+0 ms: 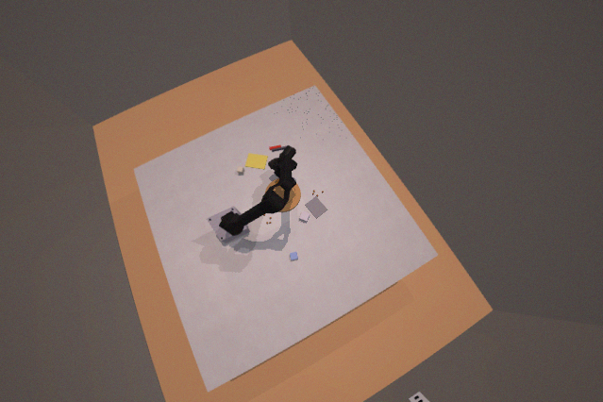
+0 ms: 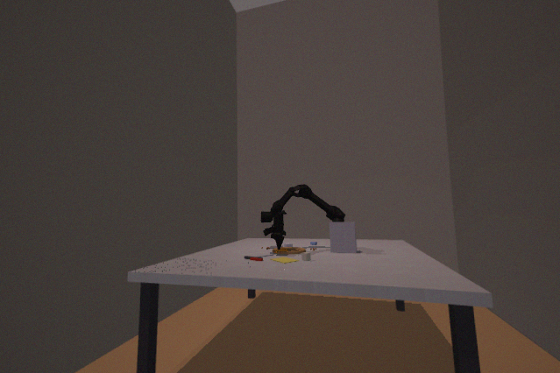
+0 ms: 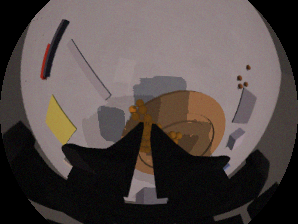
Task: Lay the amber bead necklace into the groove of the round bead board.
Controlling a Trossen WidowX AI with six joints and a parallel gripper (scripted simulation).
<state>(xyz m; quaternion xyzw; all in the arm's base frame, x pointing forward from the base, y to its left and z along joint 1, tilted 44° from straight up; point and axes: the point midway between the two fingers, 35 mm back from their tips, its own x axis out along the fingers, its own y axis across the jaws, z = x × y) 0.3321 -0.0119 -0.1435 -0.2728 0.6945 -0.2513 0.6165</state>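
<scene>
The round bead board is 50 mm behind my gripper tip, 70 mm to the right of it and 10 mm below it. Also, from my gripper tip: thin grey bar 60 mm ahead, 100 mm to the left, 20 mm below; then yellow pad 70 mm behind, 200 mm to the left, 20 mm below; then red-handled tool 80 mm ahead, 210 mm to the left, 20 mm below.
</scene>
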